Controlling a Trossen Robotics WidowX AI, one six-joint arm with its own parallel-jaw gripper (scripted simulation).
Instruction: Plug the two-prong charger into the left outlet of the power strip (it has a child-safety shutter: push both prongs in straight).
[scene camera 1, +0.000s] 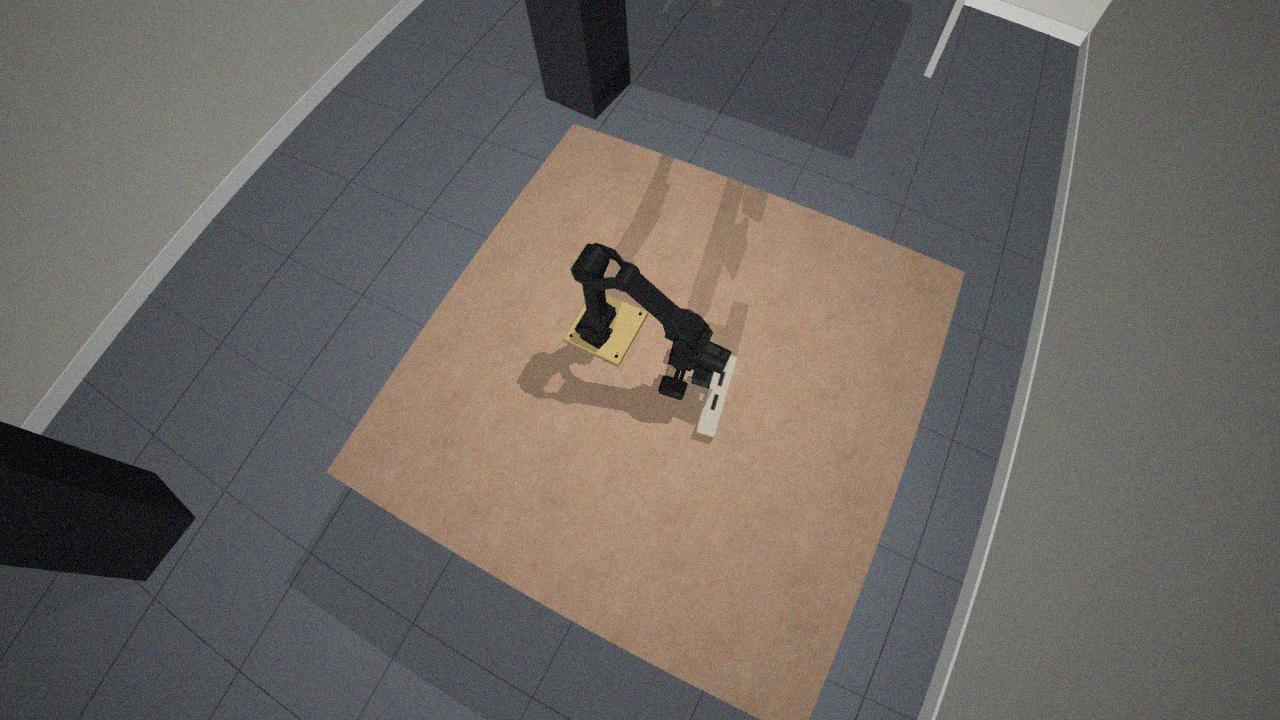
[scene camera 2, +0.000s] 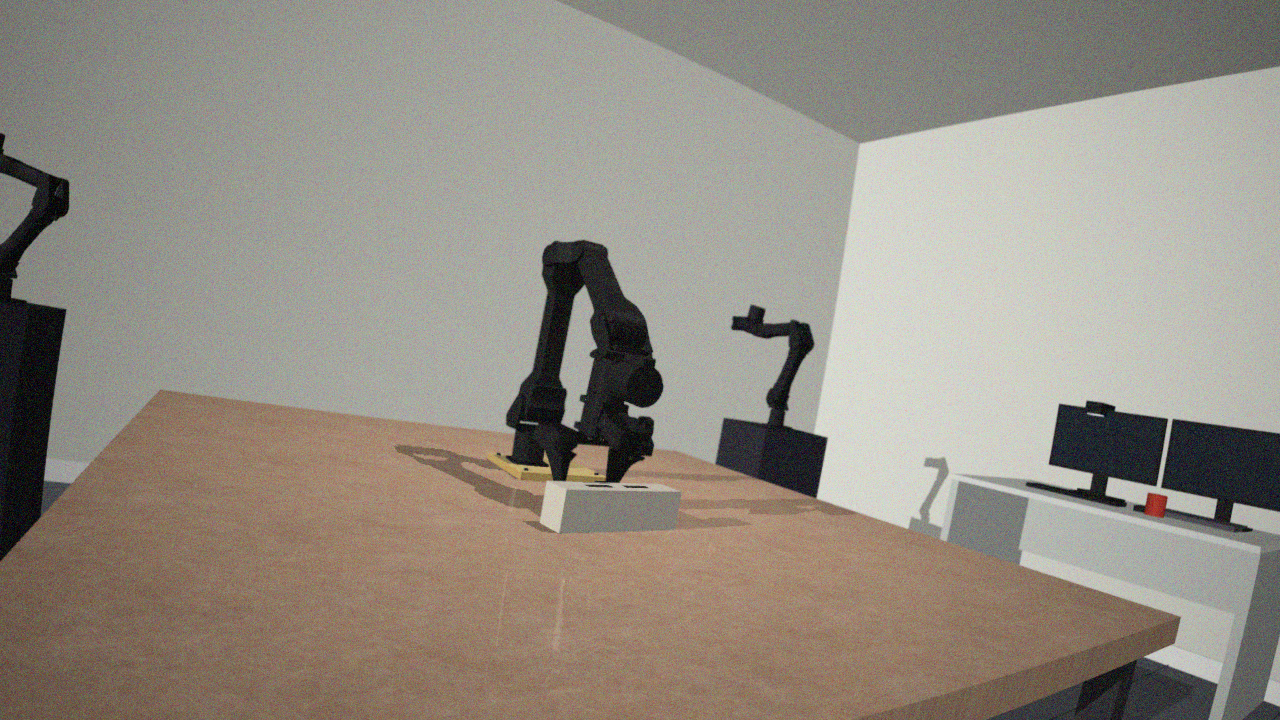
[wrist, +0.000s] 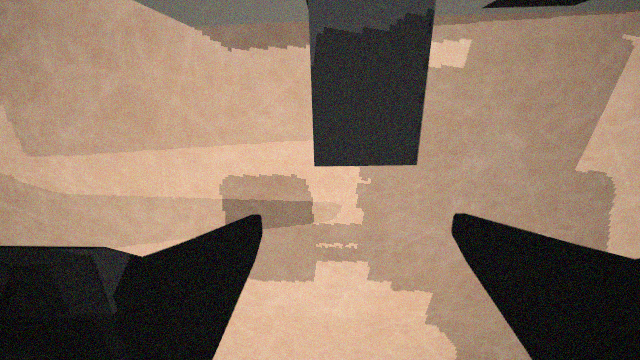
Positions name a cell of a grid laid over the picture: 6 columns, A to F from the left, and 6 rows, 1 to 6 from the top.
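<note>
My gripper (scene camera 2: C5), (scene camera 1: D4), (wrist: D4): open, holding nothing. Charger (wrist: D2) in sight too.
</note>
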